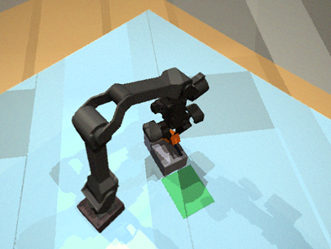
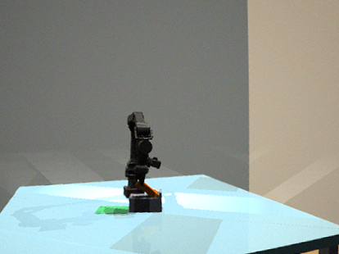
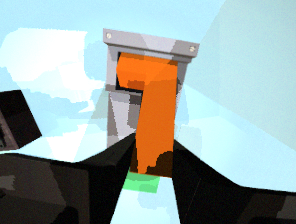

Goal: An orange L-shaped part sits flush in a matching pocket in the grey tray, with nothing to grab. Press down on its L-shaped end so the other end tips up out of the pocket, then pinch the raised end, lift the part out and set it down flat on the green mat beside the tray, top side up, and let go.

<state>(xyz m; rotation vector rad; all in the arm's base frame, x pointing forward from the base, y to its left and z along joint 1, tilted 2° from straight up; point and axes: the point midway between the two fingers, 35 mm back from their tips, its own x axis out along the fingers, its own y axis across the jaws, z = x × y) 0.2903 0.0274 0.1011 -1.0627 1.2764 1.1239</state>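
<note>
Now: the green mat 14 cm to the right of my gripper tip, 13 cm below it and 4 cm behind it. The rest, counted from my gripper tip: orange l-shaped part: 4 cm to the left, 3 cm below, 1 cm behind.
</note>
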